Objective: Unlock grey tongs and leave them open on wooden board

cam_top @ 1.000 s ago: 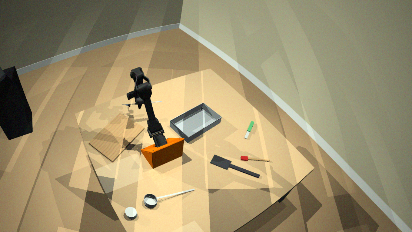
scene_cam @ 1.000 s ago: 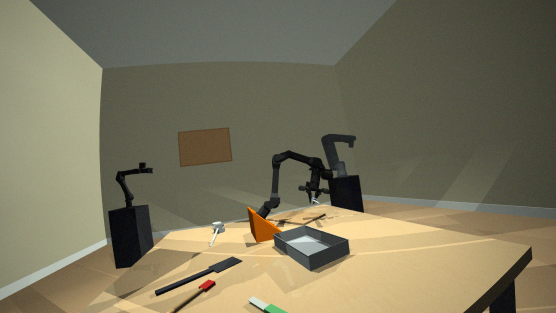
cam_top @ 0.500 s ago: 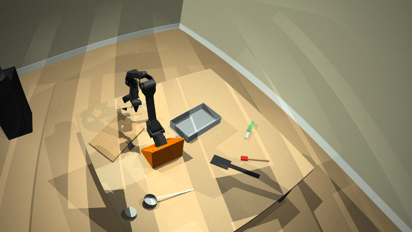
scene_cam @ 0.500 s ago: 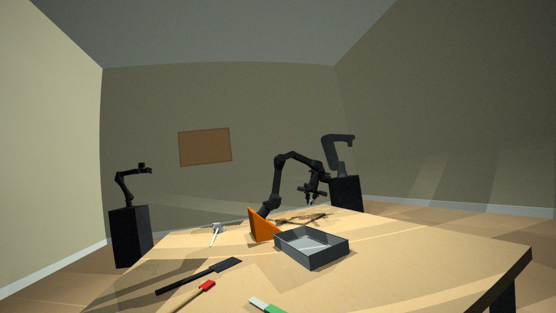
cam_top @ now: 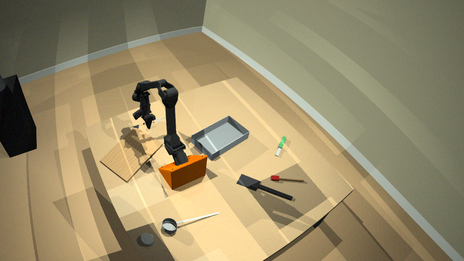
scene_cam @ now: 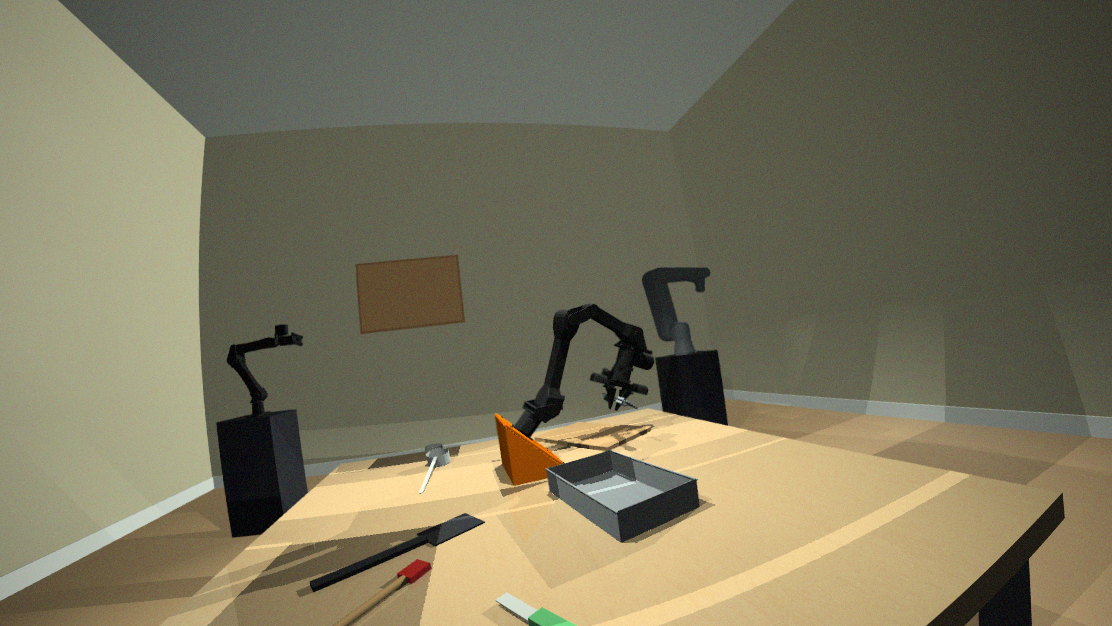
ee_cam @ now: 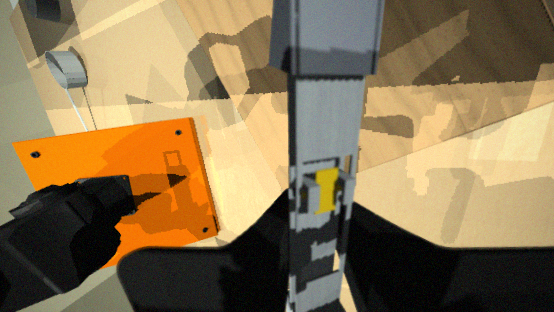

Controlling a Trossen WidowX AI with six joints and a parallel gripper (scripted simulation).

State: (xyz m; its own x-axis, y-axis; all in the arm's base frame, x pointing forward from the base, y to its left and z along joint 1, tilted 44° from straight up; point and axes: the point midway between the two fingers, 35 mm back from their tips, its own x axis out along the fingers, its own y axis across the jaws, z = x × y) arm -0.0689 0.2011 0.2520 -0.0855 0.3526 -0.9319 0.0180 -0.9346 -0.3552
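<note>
My gripper tip is 3 cm below the yellow lock piece, 2 cm to the right of it and 2 cm past it. From my gripper tip the other things lie so: wooden board: 15 cm behind, 10 cm below, 4 cm to the right; then white puck: 61 cm to the right, 28 cm behind, 9 cm below; then grey roasting tin: 40 cm ahead, 16 cm to the right, 8 cm below.
</note>
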